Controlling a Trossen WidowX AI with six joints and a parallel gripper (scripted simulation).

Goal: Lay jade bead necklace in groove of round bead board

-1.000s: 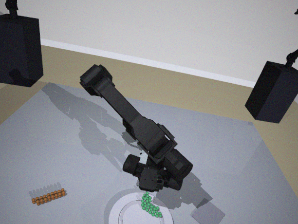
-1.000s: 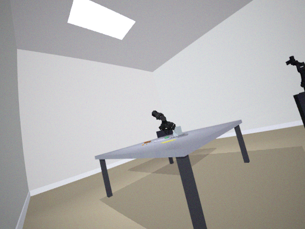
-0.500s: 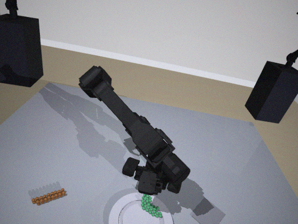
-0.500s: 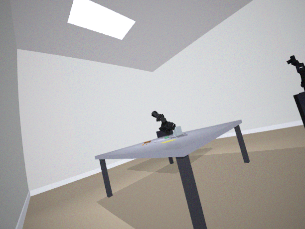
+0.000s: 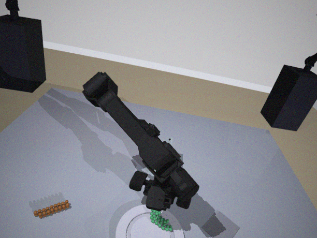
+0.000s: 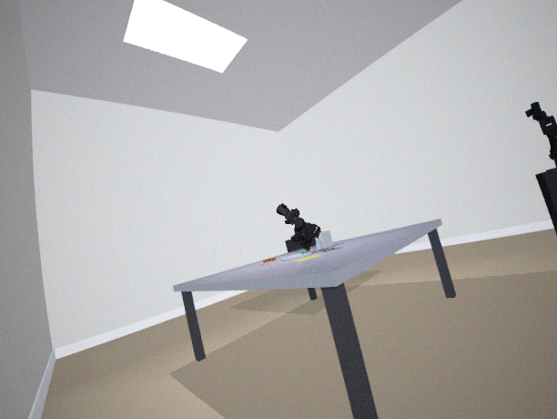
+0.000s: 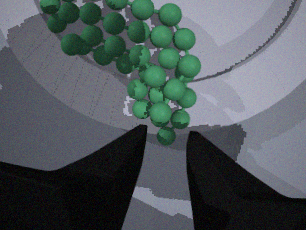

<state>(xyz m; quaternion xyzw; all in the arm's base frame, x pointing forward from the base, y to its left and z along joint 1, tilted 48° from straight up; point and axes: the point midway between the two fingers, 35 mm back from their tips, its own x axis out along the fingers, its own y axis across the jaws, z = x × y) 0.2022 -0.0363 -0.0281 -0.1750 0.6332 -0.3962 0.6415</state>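
Right now my gripper tip is 10 cm short of the round bead board, 2 cm to the left of it and 1 cm above it. Also, from my gripper tip: yellow strip 29 cm ahead, 21 cm to the left, 1 cm below; flat grey square 5 cm ahead, 22 cm to the left, 1 cm below.
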